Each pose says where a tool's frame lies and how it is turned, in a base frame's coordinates. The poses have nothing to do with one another.
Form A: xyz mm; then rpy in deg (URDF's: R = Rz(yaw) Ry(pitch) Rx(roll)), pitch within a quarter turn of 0, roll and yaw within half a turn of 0.
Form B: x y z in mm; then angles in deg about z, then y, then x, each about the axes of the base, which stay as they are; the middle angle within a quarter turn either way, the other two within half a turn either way. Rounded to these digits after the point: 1 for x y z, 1 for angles.
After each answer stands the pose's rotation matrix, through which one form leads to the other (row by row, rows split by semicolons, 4 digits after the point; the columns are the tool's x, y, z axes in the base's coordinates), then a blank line. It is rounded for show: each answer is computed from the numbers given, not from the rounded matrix.
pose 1, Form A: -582.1 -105.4 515.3 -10.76 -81.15 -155.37
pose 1, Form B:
-582.1 -105.4 515.3 -120.1 73.8 -57.2
-0.1399 0.2417 0.9602; -0.0641 -0.9699 0.2348; 0.9881 -0.0287 0.1511

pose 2, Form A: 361.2 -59.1 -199.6 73.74 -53.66 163.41
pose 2, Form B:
361.2 -59.1 -199.6 -130.7 29.4 -79.0
-0.5679 0.6612 0.4903; 0.1692 -0.4891 0.8556; 0.8055 0.5689 0.1659

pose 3, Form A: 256.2 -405.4 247.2 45.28 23.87 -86.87
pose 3, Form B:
256.2 -405.4 247.2 -86.0 -43.9 26.7
0.0499 0.7183 -0.6939; -0.9131 -0.2487 -0.3231; -0.4047 0.6498 0.6435

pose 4, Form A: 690.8 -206.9 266.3 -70.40 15.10 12.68
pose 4, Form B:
690.8 -206.9 266.3 18.4 -7.0 -71.0
0.9419 -0.3131 -0.1215; 0.2119 0.2734 0.9383; -0.2605 -0.9095 0.3239

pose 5, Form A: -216.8 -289.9 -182.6 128.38 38.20 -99.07
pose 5, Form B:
-216.8 -289.9 -182.6 100.2 -45.5 -134.1
-0.1239 -0.6895 -0.7136; -0.7760 -0.3808 0.5027; -0.6184 0.6160 -0.4879

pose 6, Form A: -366.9 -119.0 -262.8 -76.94 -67.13 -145.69
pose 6, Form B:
-366.9 -119.0 -262.8 117.6 46.1 82.7
-0.3210 -0.6140 0.7211; -0.2191 -0.6926 -0.6873; 0.9214 -0.3786 0.0878

